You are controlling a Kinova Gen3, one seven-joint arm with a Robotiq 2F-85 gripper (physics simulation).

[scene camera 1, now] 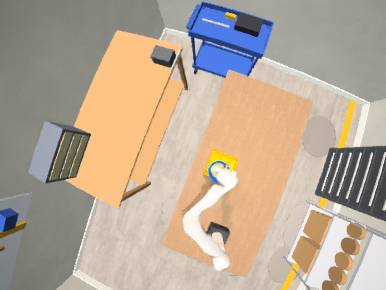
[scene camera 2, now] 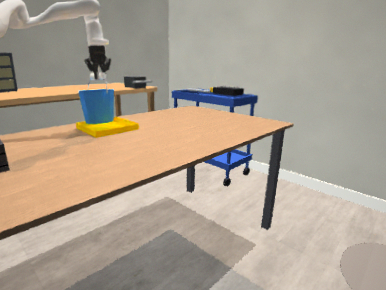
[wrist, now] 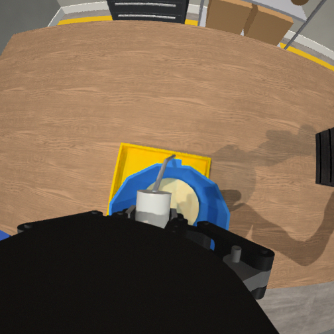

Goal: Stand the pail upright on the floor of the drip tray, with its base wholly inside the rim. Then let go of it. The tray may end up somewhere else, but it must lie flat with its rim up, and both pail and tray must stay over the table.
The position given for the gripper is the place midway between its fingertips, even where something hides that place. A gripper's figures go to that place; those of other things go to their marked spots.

Labels:
The gripper [wrist: 153, 215]: 17 cm from the lens. A yellow drip tray [wrist: 131, 158]: 43 cm from the lens.

